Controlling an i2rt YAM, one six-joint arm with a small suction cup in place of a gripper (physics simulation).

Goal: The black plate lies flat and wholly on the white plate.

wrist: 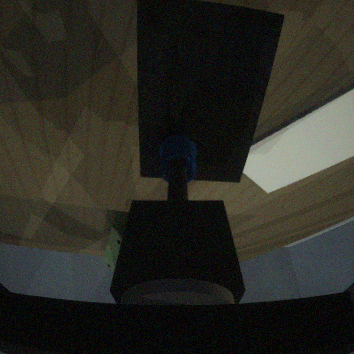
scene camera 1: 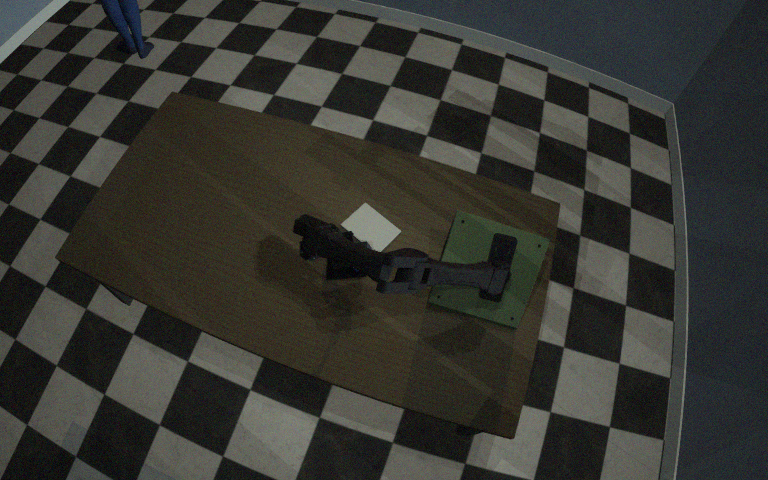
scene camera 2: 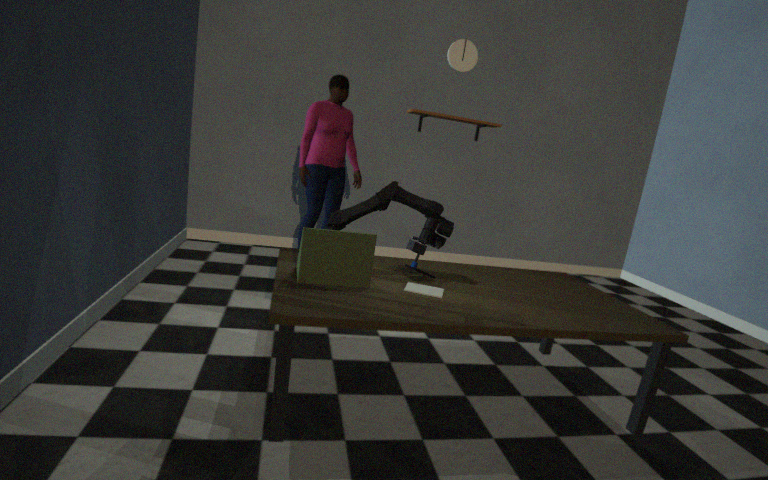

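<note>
The black plate hangs on my suction cup, which meets it near one end. In scene camera 2 the plate is tilted and stands off the table, its right end lower. The white plate lies flat on the table. In the wrist view it shows to the right of the black plate, whose near right corner overlaps its edge in the picture. In scene camera 1 my arm hides the cup, part of the black plate and the white plate's lower left edge.
My arm's base stands on a green block at one end of the brown wooden table. A person in a pink top stands beyond the table. A shelf and a clock are on the wall.
</note>
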